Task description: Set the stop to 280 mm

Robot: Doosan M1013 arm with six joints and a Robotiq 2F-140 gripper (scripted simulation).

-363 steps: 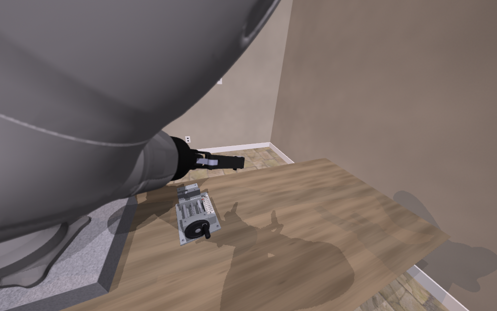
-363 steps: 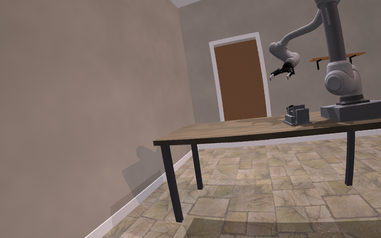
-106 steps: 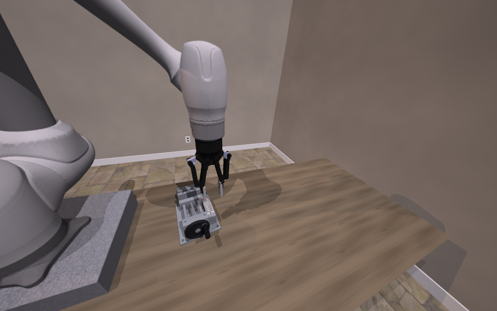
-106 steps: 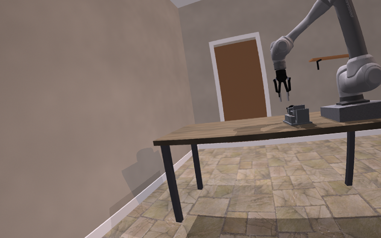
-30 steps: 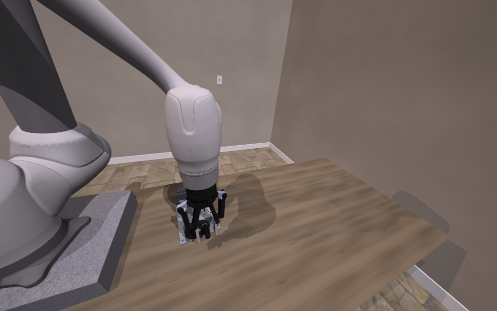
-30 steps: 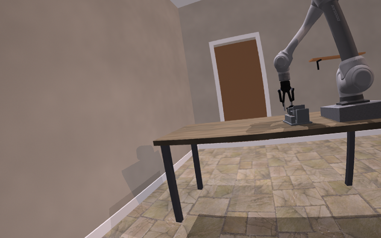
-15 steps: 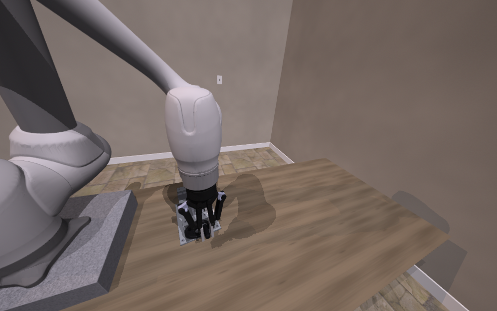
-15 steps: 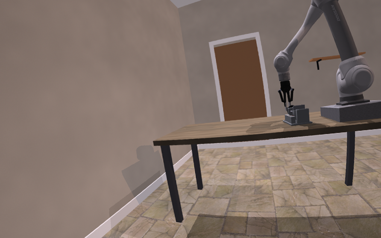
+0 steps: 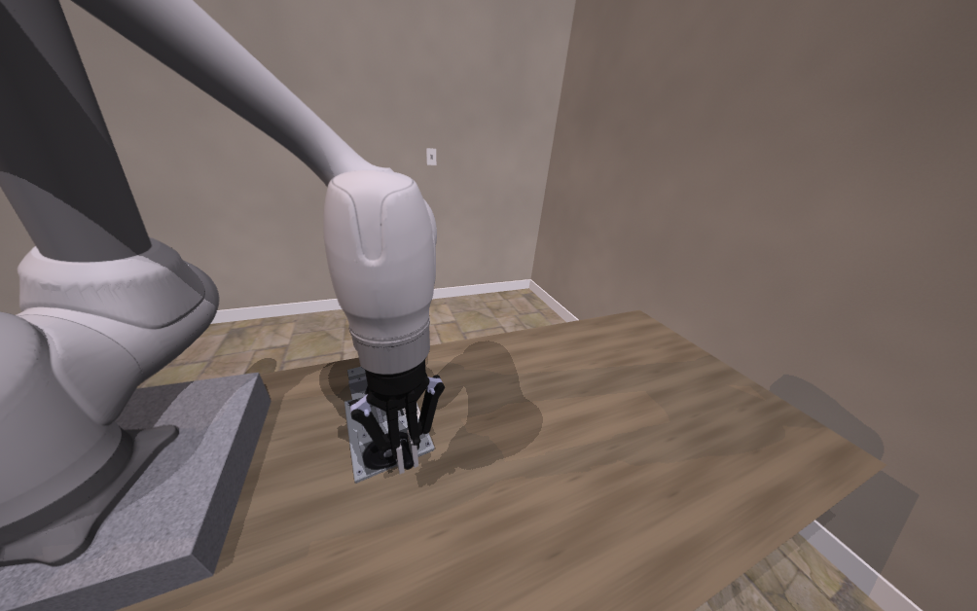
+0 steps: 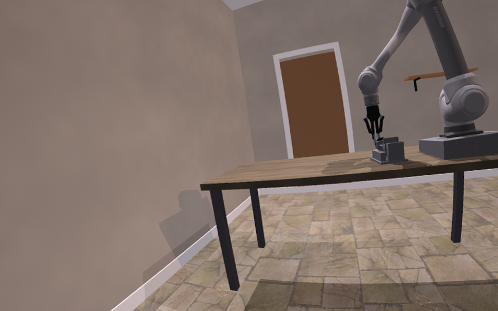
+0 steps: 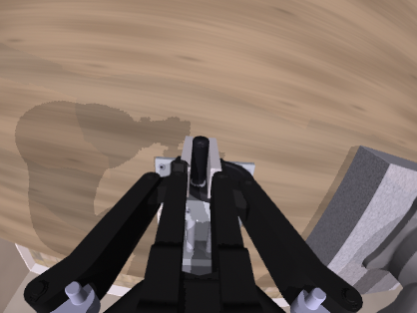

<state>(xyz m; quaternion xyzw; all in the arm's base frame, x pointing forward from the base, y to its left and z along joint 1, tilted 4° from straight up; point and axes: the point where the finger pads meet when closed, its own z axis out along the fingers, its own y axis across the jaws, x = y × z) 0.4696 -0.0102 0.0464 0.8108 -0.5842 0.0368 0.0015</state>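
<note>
Now: the handwheel 10 mm behind my hand, 20 mm to the left of it and 20 mm below it.
</note>
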